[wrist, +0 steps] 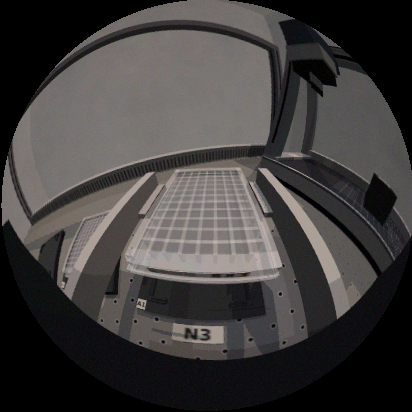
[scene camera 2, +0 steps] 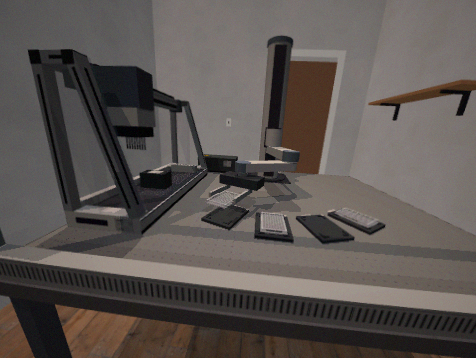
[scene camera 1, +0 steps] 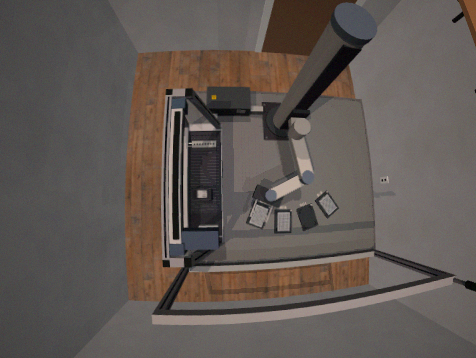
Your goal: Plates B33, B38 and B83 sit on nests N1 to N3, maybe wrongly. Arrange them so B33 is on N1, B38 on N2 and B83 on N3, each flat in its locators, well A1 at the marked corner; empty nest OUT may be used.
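Places are measured from the arm's base along level axes (x ahead, y right, z down), in millimetres.
Where they show: gripper, fingertip midpoint: (wrist: 204,177) (scene camera 2: 221,197) (scene camera 1: 257,219); arm's base, origin of the base link: (scene camera 2: 267,178) (scene camera 1: 282,121).
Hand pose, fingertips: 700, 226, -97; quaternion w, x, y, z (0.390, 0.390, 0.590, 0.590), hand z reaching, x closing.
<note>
Things, the pixels of their top centre, and the offset from my fingertips, as dx, dy, dz. "spot": a spot on its surface instead.
- clear gridded plate, middle of its top: (wrist: 203,194) (scene camera 2: 225,196) (scene camera 1: 259,215) -22, -9, +4
- nest N3, middle of its top: (wrist: 200,242) (scene camera 2: 226,212) (scene camera 1: 258,215) -21, -18, +68
- A1 mark, middle of its top: (wrist: 140,303) -71, -97, +72
- second plate, middle of its top: (wrist: 85,237) (scene camera 2: 272,220) (scene camera 1: 284,221) +31, -192, +58
- nest N2, middle of its top: (wrist: 89,241) (scene camera 2: 272,222) (scene camera 1: 283,221) +31, -191, +68
- Nest OUT, middle of its top: (wrist: 42,258) (scene camera 2: 322,224) (scene camera 1: 308,217) +11, -374, +66
- third plate, middle of its top: (scene camera 2: 356,215) (scene camera 1: 328,204) -72, -534, +58
- black box, surface spot: (scene camera 1: 228,100) spot: -796, +176, -31
My gripper (scene camera 1: 260,213) (scene camera 2: 229,196) (wrist: 204,177) is shut on a clear gridded plate (scene camera 1: 258,215) (scene camera 2: 225,199) (wrist: 200,220), held by its two long sides. The plate is level and hangs above nest N3 (scene camera 2: 225,218) (wrist: 200,300), apart from it. N3 is dark and bare, with an A1 mark (wrist: 141,303) at its near left corner in the wrist view. A second plate (scene camera 1: 283,220) (scene camera 2: 273,222) (wrist: 85,240) lies on nest N2 (scene camera 2: 274,238). Nest OUT (scene camera 1: 307,217) (scene camera 2: 325,228) is bare. A third plate (scene camera 1: 327,204) (scene camera 2: 356,217) lies on nest N1. Plate names cannot be read.
A gantry machine (scene camera 1: 176,175) (scene camera 2: 52,135) with a dark deck stands left of N3 in the scene views. A black box (scene camera 1: 228,100) (scene camera 2: 220,163) stands near the arm's column (scene camera 1: 320,65) (scene camera 2: 278,90). N2, OUT and N1 lie in an arc beside N3.
</note>
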